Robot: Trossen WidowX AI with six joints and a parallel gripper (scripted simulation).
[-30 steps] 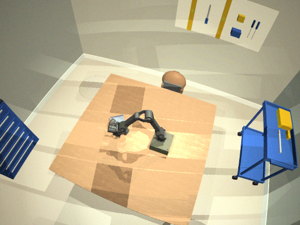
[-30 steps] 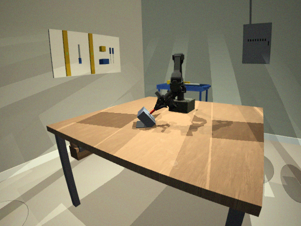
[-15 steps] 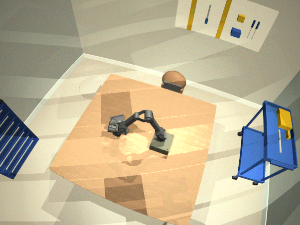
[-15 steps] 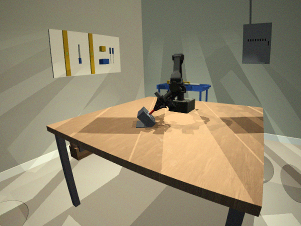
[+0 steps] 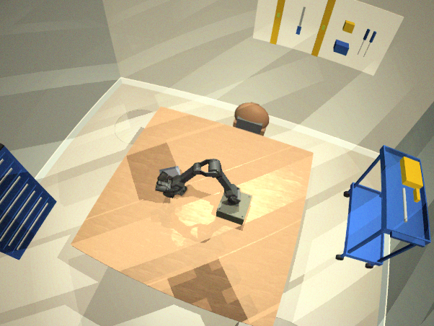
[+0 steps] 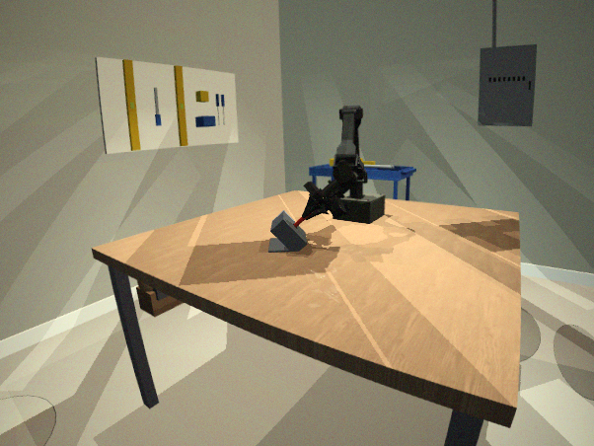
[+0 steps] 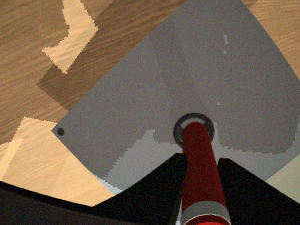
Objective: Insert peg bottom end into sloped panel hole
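Now: the sloped panel 20 mm ahead of my gripper tip, 40 mm to the right of it and 40 mm below it. Round my gripper tip: round red peg: 10 mm behind, 10 mm to the left, 10 mm above.
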